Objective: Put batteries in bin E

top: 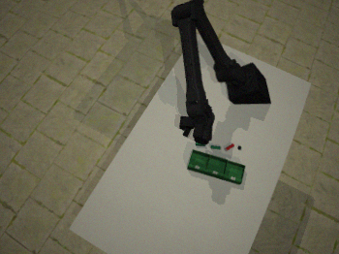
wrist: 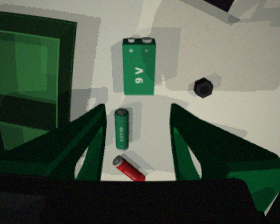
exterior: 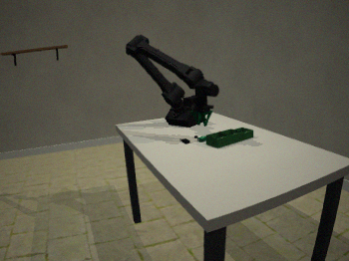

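Right now my hand is 8 cm above the green 9 V battery and 1 cm to the left of it. From my hand the other things lie so: green cylindrical battery (8 cm to the left, 8 cm below, 2 cm behind); green bin (12 cm to the left, 8 cm ahead, 6 cm below); red cylindrical battery (13 cm to the left, 8 cm below, 5 cm behind).
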